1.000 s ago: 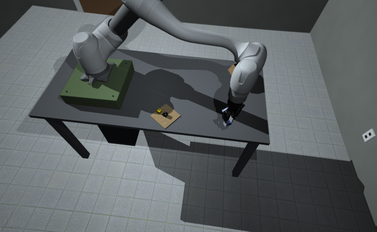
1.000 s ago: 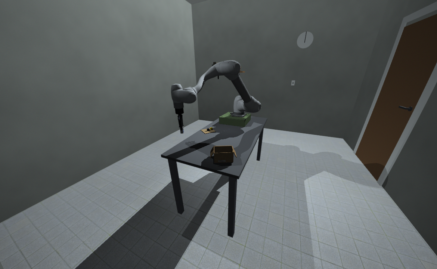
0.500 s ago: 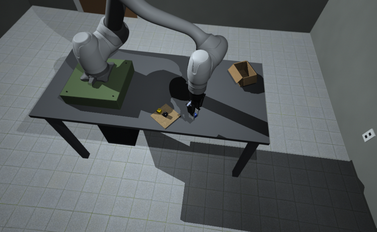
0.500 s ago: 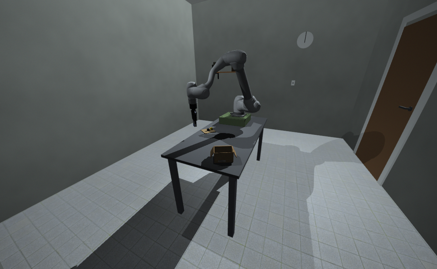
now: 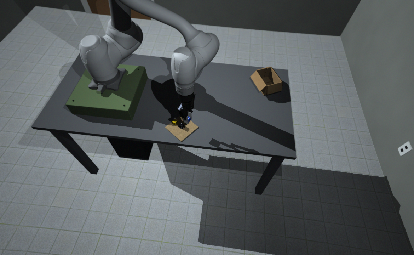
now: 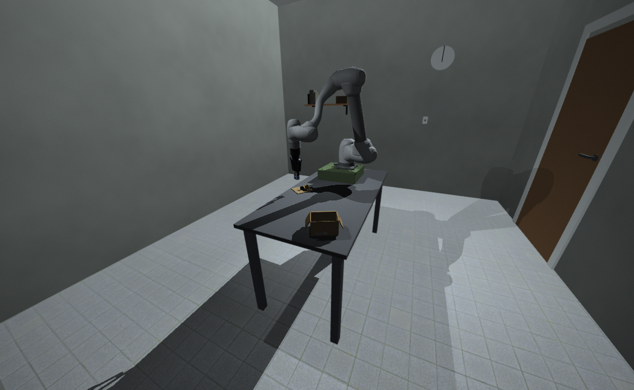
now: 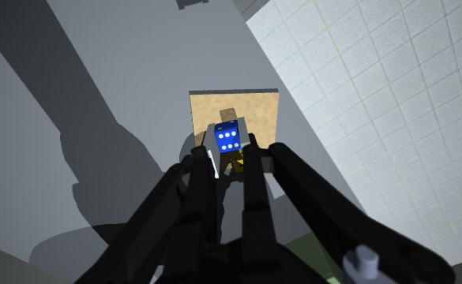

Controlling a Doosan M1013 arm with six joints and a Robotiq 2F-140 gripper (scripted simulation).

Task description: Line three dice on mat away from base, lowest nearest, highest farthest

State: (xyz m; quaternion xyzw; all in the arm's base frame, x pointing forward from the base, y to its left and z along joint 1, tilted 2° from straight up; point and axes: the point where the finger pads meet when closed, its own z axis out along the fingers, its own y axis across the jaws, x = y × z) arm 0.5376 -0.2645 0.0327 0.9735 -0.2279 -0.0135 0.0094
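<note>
The black die is 12 cm below my hand, 4 cm behind it and 2 cm to the left of it. Round my hand: tan mat: 14 cm below, 4 cm behind, 2 cm to the left; then yellow die: 12 cm below, 9 cm behind, 4 cm to the left; then blue die: 2 cm below.
</note>
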